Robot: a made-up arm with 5 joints.
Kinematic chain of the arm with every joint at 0, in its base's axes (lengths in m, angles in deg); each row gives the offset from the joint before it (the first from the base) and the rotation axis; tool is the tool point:
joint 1: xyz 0 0 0.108 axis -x
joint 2: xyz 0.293 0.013 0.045 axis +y
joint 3: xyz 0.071 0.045 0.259 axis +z
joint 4: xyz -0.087 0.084 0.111 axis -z
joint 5: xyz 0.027 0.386 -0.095 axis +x
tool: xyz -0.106 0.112 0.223
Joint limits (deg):
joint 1: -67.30..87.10
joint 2: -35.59..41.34
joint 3: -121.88..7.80
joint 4: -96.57..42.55
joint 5: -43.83..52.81
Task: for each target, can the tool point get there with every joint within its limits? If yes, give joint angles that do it. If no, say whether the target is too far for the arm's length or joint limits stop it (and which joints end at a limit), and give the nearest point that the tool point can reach.
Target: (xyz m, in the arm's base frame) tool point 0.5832 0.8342 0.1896
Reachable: yes | joints 23.34 31.95 -29.76 -19.77 -15.71
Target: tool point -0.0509 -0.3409 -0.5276
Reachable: no: joint limits stop it (at a limit: joint 1, joint 2, joint 5) | nearest point -0.3000 0.0900 -0.4586 | short by 0.502 m
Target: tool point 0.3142 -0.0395 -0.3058
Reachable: no: joint limits stop it (at a limit: joint 1, joint 2, joint 3, joint 5) | nearest point 0.6835 0.2145 -0.5933 | short by 0.532 m
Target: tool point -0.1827 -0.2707 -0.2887
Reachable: no: joint limits stop it (at a limit: joint 1, joint 2, joint 5) | nearest point -0.3889 0.0170 -0.2741 | short by 0.354 m
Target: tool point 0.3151 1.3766 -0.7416
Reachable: no: too far | nearest point 0.3436 0.7907 -0.3800 | short by 0.689 m
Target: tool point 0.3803 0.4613 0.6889
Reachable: yes | joints -2.03 19.21 -46.71 -61.38 38.81
